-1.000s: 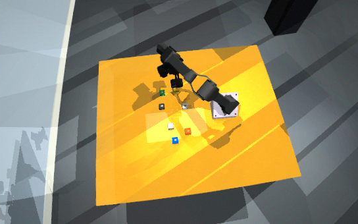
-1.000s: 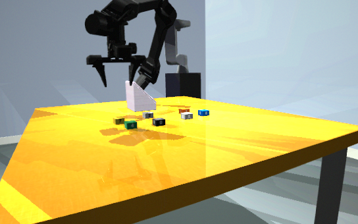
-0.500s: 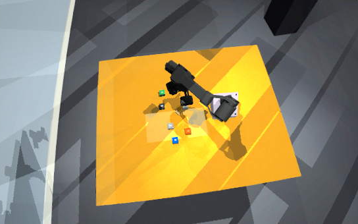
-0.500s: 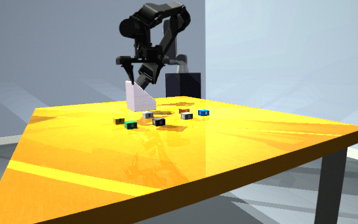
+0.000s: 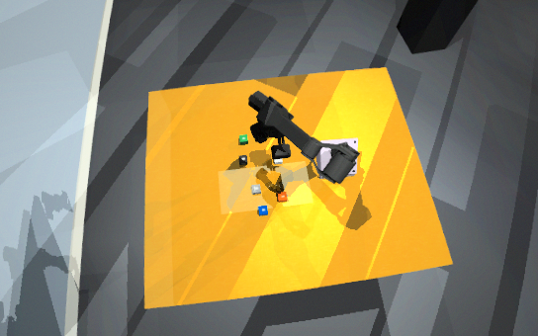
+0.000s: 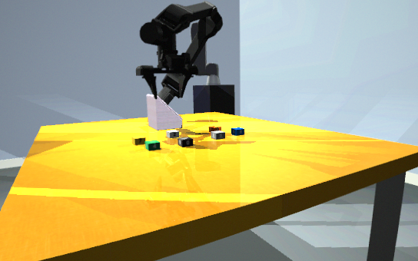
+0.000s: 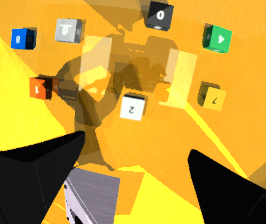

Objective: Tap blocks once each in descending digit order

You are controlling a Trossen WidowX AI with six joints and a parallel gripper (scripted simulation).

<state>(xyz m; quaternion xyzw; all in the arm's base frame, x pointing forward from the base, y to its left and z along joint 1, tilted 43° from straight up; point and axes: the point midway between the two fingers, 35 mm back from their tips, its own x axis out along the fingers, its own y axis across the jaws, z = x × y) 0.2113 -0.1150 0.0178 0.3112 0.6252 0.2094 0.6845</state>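
Now: the blue block 100 mm ahead of my gripper tip, 200 mm to the left of it and 110 mm below it. From my gripper tip the other things lie so: yellow block 20 mm ahead, 110 mm to the right, 110 mm below; white block 10 mm to the left, 110 mm below; black block 130 mm ahead, 20 mm to the right, 110 mm below.
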